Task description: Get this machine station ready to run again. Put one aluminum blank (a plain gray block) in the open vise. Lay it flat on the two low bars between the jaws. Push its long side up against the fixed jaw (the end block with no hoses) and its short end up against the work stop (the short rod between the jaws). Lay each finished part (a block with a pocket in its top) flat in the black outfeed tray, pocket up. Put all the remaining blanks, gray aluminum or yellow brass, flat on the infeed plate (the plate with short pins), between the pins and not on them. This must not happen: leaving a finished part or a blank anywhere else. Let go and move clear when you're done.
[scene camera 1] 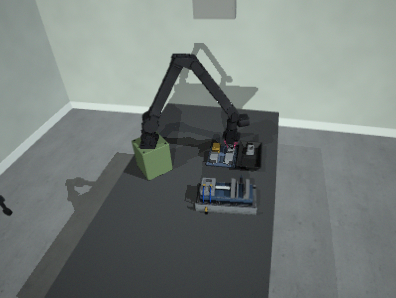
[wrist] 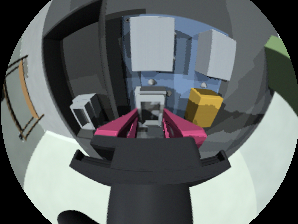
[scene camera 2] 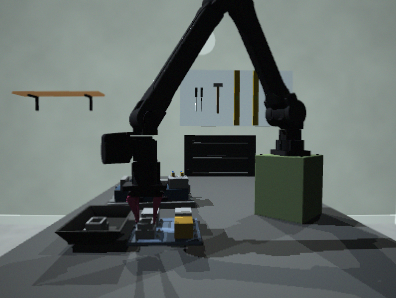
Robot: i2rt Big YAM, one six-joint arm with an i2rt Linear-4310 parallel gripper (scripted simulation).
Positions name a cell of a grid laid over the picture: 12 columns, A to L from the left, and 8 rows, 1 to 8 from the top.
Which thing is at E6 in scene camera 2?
My gripper.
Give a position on a yellow brass blank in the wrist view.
At I4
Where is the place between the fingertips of my gripper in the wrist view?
G4
